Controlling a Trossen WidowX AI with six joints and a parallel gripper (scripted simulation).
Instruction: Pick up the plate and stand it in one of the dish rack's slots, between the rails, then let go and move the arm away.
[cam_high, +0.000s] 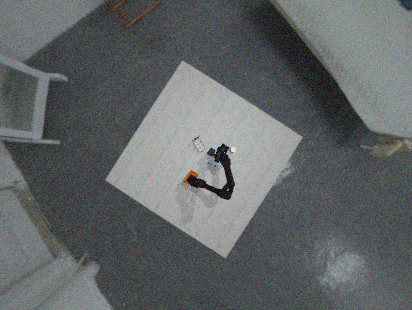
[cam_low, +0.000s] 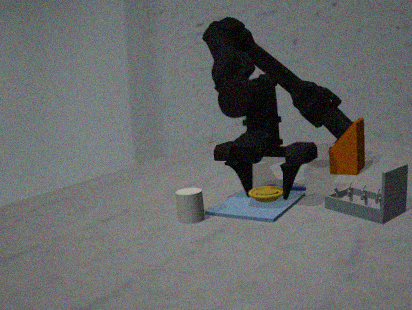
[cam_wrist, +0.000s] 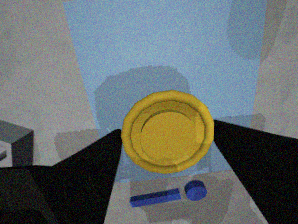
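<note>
Now: gripper tip 20 mm short of the light blue mat and 10 mm to the left of it. From my gripper tip the other things lie so: white cup (130 mm ahead, 70 mm to the right, 20 mm above); yellow plate (10 mm above); blue spoon (80 mm behind, 10 mm to the right).
</note>
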